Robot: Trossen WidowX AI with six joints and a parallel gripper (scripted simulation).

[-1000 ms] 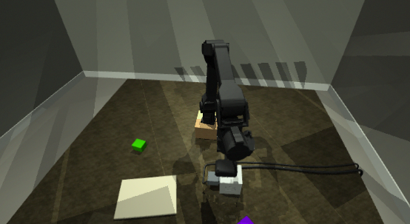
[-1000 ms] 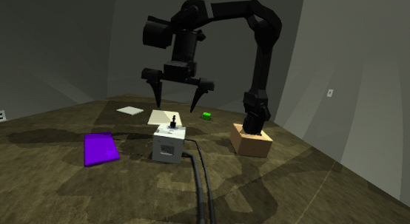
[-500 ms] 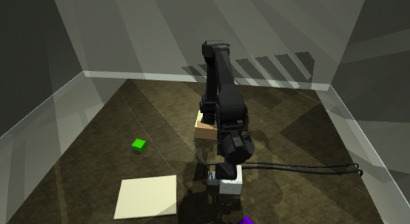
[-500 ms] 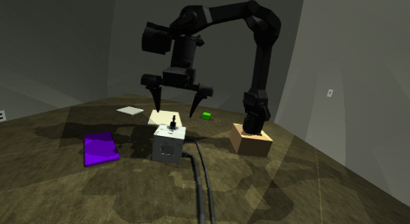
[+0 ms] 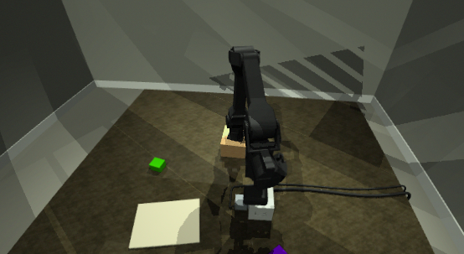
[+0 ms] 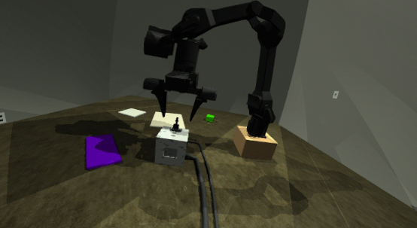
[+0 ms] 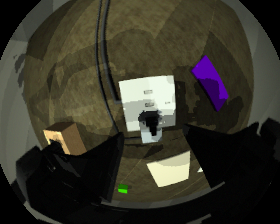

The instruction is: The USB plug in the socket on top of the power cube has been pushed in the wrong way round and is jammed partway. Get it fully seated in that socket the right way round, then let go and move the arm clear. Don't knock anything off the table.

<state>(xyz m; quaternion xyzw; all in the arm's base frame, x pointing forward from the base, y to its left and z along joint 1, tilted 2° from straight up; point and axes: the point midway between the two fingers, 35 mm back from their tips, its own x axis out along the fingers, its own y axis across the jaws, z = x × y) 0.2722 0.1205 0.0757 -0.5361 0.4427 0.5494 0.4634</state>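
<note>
Now: the dark USB plug 2 cm below my gripper tip. Also, from my gripper tip: purple flat block 18 cm ahead, 10 cm below, 8 cm to the left; cream sheet 26 cm to the right, 12 cm ahead, 10 cm below; small green cube 40 cm to the right, 9 cm below, 8 cm behind.
</note>
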